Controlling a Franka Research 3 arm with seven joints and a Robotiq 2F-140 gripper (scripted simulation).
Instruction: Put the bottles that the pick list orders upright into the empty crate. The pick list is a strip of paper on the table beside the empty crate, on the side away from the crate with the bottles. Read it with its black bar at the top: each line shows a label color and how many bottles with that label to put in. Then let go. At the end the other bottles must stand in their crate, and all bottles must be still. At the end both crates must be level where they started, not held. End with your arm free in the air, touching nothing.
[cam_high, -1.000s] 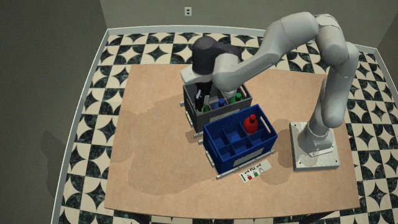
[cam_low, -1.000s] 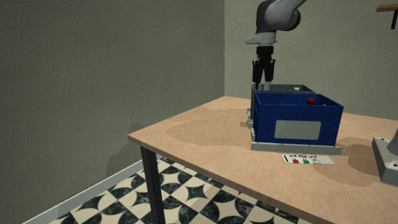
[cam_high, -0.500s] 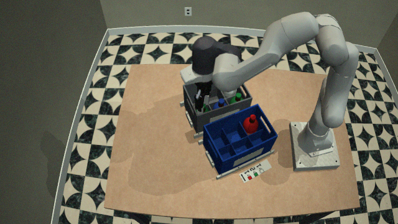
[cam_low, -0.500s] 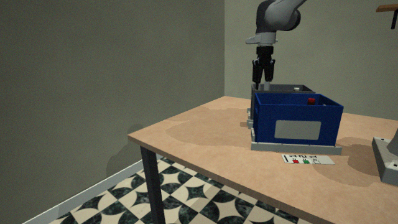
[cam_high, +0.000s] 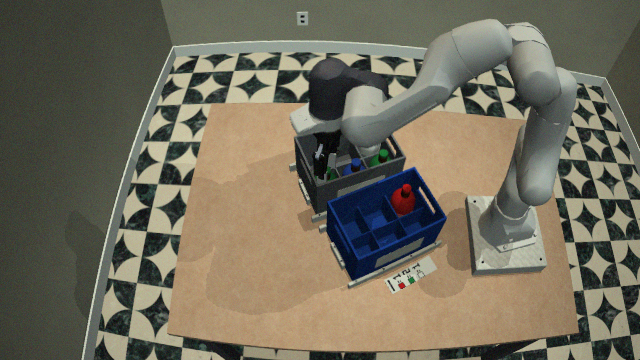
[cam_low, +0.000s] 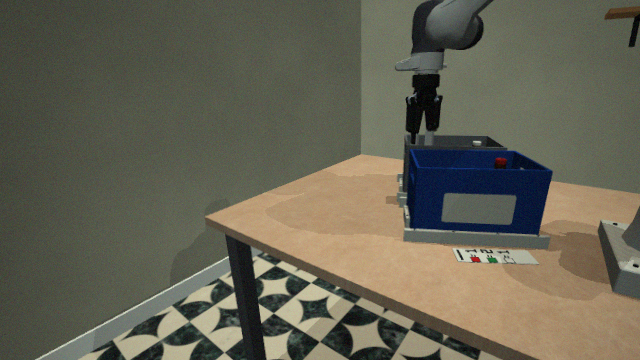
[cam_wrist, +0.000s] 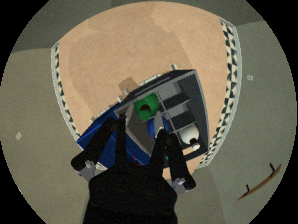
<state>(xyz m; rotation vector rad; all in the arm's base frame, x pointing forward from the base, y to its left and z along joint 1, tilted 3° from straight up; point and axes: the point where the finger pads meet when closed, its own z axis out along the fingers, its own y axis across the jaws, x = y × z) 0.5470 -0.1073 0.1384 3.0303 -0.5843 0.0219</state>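
The blue bottle is 8 cm behind my hand, 3 cm to the right of it and 8 cm below it. The rest, counted from my hand: white bottle 13 cm behind, 15 cm to the right, 8 cm below; then blue crate 17 cm behind, 13 cm to the left, 9 cm below; then grey crate 6 cm behind, 8 cm to the right, 9 cm below.
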